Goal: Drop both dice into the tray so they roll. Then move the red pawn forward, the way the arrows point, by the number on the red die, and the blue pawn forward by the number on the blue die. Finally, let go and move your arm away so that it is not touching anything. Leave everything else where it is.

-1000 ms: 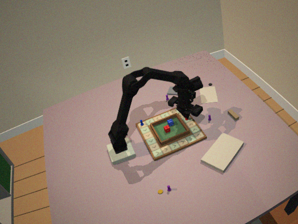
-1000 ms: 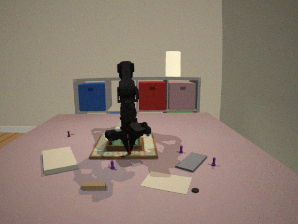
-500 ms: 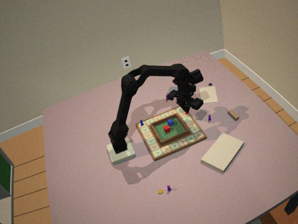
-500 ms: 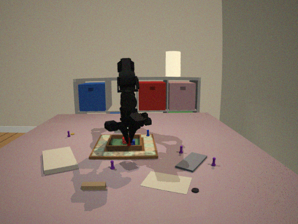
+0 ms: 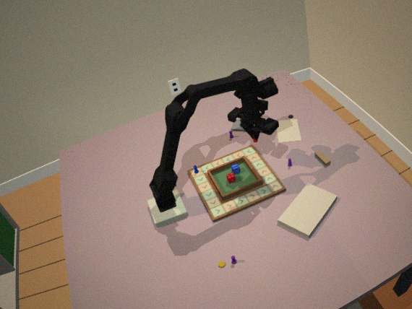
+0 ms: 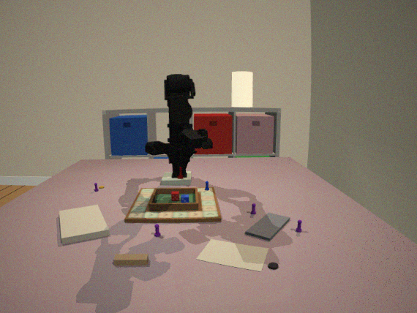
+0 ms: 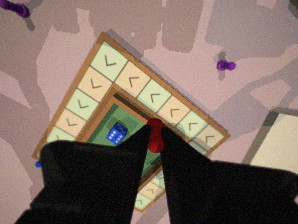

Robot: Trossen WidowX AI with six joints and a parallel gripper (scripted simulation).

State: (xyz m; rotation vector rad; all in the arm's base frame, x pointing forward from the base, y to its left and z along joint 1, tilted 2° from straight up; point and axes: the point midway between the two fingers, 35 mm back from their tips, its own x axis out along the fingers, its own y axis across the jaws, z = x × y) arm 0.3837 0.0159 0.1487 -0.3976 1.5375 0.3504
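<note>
The blue pawn is 22 cm behind my gripper tip, 9 cm to the left of it and 11 cm below it. Round my gripper tip: red die 13 cm behind, 2 cm to the right, 11 cm below; then blue die 9 cm behind, 1 cm to the left, 11 cm below; then red pawn 1 cm above.
</note>
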